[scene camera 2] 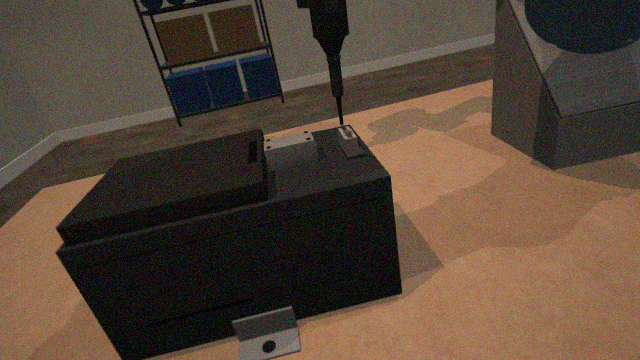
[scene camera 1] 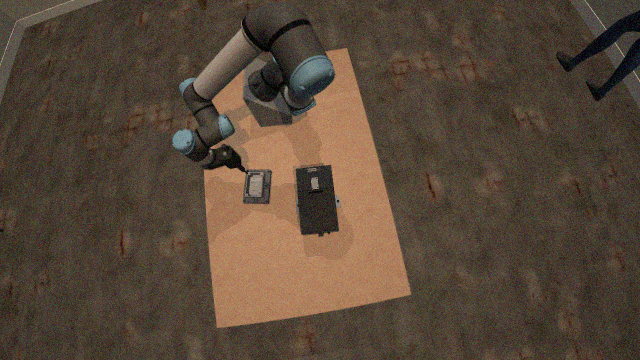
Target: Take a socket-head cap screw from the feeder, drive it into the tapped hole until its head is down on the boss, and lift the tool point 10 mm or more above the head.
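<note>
The black screw feeder (scene camera 1: pixel 320 215) (scene camera 2: pixel 225 250) stands on the wooden table top (scene camera 1: pixel 310 285) (scene camera 2: pixel 500 300). A small pale block (scene camera 1: pixel 314 183) (scene camera 2: pixel 347 132) sits on its top near one end. A grey rectangular part (scene camera 1: pixel 268 187) with a pale inner area lies left of the feeder in scene camera 1. My screwdriver (scene camera 1: pixel 246 171) (scene camera 2: pixel 341 123) has its tip at the part's upper left corner in scene camera 1. In scene camera 2 the tip shows past the feeder's far end, pointing down, and the part is hidden. The screw, the boss and the tapped hole are too small or hidden to make out.
The arm's grey pedestal (scene camera 1: pixel 272 117) (scene camera 2: pixel 517 100) stands beyond the part and feeder. A metal bracket (scene camera 2: pixel 270 332) sticks out at the feeder's foot. A shelf rack (scene camera 2: pixel 175 112) stands by the wall. A person's legs (scene camera 1: pixel 600 45) show on the floor at the upper right.
</note>
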